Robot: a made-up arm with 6 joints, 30 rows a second.
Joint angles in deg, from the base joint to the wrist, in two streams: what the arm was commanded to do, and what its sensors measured. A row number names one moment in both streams.
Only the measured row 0 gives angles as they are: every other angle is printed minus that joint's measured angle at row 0.
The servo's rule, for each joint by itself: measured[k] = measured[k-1] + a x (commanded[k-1-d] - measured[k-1]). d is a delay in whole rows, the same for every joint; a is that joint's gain. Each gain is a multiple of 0.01, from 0.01 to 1. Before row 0 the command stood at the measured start. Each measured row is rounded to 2 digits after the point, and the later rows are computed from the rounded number. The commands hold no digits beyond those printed.
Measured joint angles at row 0:
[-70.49 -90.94 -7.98 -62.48 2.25 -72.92]
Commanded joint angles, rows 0 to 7:
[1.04 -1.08 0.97 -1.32 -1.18 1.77]
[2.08 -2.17 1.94 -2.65 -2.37 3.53]
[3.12 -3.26 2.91 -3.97 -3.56 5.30]
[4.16 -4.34 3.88 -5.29 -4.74 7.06]
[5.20 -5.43 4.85 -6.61 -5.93 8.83]
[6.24 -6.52 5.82 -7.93 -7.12 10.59]
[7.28 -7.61 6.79 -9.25 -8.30 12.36]
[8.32 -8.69 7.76 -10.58 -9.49 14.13]
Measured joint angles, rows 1 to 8:
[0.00 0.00 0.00 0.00 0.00 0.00]
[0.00 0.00 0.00 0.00 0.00 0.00]
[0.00 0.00 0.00 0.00 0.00 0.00]
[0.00 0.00 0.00 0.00 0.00 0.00]
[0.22 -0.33 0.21 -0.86 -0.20 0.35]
[0.61 -0.90 0.59 -2.02 -0.57 0.99]
[1.14 -1.63 1.10 -3.29 -1.08 1.85]
[1.77 -2.47 1.71 -4.59 -1.70 2.89]
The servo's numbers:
d 4
a 0.21 0.31 0.22 0.65 0.17 0.20

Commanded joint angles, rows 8 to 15:
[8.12 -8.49 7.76 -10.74 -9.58 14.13]
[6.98 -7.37 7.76 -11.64 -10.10 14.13]
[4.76 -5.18 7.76 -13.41 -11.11 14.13]
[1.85 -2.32 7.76 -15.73 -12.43 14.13]
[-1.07 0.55 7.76 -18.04 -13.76 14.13]
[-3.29 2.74 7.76 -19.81 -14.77 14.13]
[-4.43 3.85 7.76 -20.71 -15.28 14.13]
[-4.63 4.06 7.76 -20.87 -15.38 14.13]
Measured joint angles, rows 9 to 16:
[2.49 -3.39 2.40 -5.90 -2.42 4.08]
[3.28 -4.36 3.15 -7.22 -3.22 5.38]
[4.12 -5.37 3.95 -8.54 -4.08 6.78]
[5.00 -6.40 4.79 -9.87 -5.00 8.25]
[5.66 -7.05 5.44 -10.44 -5.78 9.43]
[5.94 -7.15 5.95 -11.22 -6.51 10.37]
[5.69 -6.54 6.35 -12.64 -7.29 11.12]
[4.88 -5.23 6.66 -14.65 -8.16 11.72]

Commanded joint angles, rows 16 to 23:
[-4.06 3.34 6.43 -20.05 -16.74 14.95]
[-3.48 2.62 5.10 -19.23 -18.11 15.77]
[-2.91 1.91 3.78 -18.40 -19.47 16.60]
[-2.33 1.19 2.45 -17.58 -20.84 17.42]
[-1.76 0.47 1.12 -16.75 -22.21 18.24]
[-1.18 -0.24 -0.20 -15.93 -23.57 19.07]
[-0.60 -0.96 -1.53 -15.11 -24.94 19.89]
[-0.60 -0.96 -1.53 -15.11 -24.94 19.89]
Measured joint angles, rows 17 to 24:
[3.63 -3.44 6.90 -16.85 -9.11 12.20]
[2.18 -1.52 7.09 -18.77 -10.07 12.59]
[0.79 0.14 7.24 -20.03 -10.96 12.90]
[-0.35 1.36 7.35 -20.58 -11.71 13.15]
[-1.13 1.97 7.15 -20.24 -12.57 13.51]
[-1.62 2.17 6.70 -19.58 -13.51 13.96]
[-1.89 2.09 6.06 -18.81 -14.52 14.49]
[-1.98 1.81 5.27 -18.01 -15.59 15.08]

